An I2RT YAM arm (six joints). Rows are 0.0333 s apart.
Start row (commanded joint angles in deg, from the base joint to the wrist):
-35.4 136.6 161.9 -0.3 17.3 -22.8
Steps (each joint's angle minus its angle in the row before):
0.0 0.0 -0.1 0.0 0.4 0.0
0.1 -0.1 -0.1 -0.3 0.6 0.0
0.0 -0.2 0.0 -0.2 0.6 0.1
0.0 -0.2 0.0 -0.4 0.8 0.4
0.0 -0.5 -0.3 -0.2 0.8 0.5
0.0 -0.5 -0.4 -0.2 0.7 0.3
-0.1 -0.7 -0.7 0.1 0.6 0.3
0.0 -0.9 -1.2 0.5 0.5 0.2
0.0 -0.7 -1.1 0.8 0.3 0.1
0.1 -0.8 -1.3 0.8 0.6 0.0
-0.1 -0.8 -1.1 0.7 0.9 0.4
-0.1 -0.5 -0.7 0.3 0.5 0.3
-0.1 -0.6 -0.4 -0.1 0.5 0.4
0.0 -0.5 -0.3 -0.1 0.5 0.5
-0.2 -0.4 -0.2 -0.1 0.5 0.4
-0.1 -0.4 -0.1 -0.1 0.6 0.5
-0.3 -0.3 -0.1 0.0 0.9 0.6
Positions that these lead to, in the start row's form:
-35.4 136.6 161.8 -0.3 17.7 -22.8
-35.3 136.5 161.7 -0.6 18.3 -22.8
-35.3 136.3 161.7 -0.8 18.9 -22.7
-35.3 136.1 161.7 -1.2 19.7 -22.3
-35.3 135.6 161.4 -1.4 20.5 -21.8
-35.3 135.1 161.0 -1.6 21.2 -21.5
-35.4 134.4 160.3 -1.5 21.8 -21.2
-35.4 133.5 159.1 -1.0 22.3 -21.0
-35.4 132.8 158.0 -0.2 22.6 -20.9
-35.3 132.0 156.7 0.6 23.2 -20.9
-35.4 131.2 155.6 1.3 24.1 -20.5
-35.5 130.7 154.9 1.6 24.6 -20.2
-35.6 130.1 154.5 1.5 25.1 -19.8
-35.6 129.6 154.2 1.4 25.6 -19.3
-35.8 129.2 154.0 1.3 26.1 -18.9
-35.9 128.8 153.9 1.2 26.7 -18.4
-36.2 128.5 153.8 1.2 27.6 -17.8

